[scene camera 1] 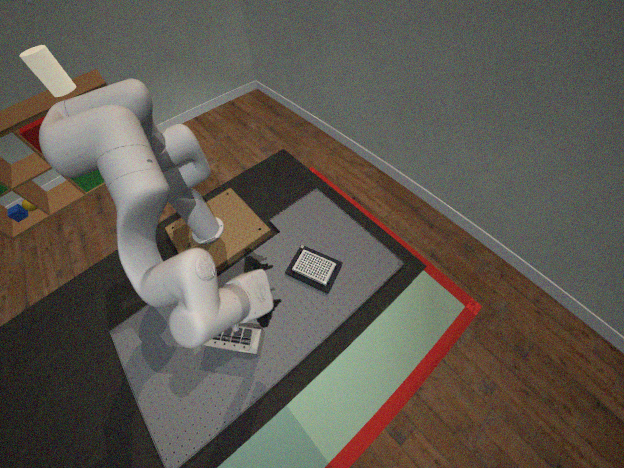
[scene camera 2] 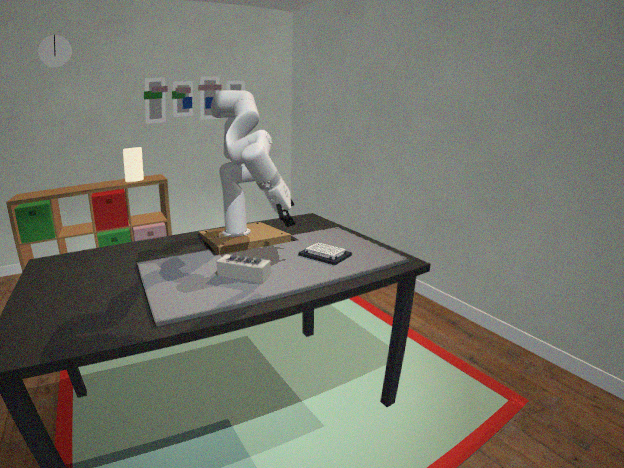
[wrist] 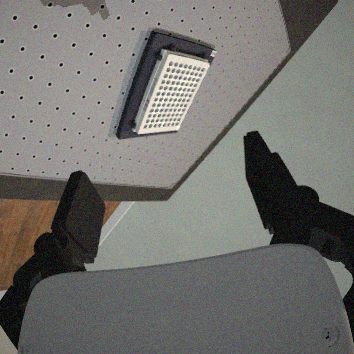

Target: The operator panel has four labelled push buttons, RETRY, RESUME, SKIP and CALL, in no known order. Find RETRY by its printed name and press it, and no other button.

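Frame: origin at the arm's base, x ahead, y left, z up, level; metres.
Where they show: gripper, fingertip midpoint: (scene camera 1: 272, 283) (scene camera 2: 290, 215) (wrist: 165, 171); arm's base at its link origin: (scene camera 1: 208, 230) (scene camera 2: 236, 233).
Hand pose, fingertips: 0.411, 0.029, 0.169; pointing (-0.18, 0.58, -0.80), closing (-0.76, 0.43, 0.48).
Observation:
Things, the pixels of their top centre, and the offset from my fingertips, as dx, dy, dz. Level surfaces: height alone.
- operator panel at its top centre: (scene camera 1: 231, 337) (scene camera 2: 243, 260) -0.009, -0.179, -0.125
- white well plate at its top centre: (wrist: 174, 96) (scene camera 1: 314, 265) (scene camera 2: 325, 248) -0.012, +0.159, -0.155
- grey board at its surface level: dz -0.181
- dark table at its surface level: dz -0.194
The operator panel (scene camera 1: 256, 344) (scene camera 2: 242, 272) is a white box with dark push buttons in a row along its top. It stands on the grey perforated board, and the arm hides part of it in scene camera 1. The names on the buttons are too small to read, so I cannot tell which is RETRY. The panel does not show in the wrist view. My gripper (scene camera 1: 275, 284) (scene camera 2: 288, 221) (wrist: 165, 171) is open with its black fingers wide apart and nothing between them. It hangs above the board, tilted, apart from the panel.
A white well plate (scene camera 1: 315, 266) (scene camera 2: 326, 250) (wrist: 175, 95) sits on a black holder on the grey board (scene camera 1: 352, 246) (scene camera 2: 186, 302) (wrist: 65, 105). The arm stands on a wooden base plate (scene camera 1: 241, 221) (scene camera 2: 269, 232). The dark table (scene camera 2: 65, 302) carries the board.

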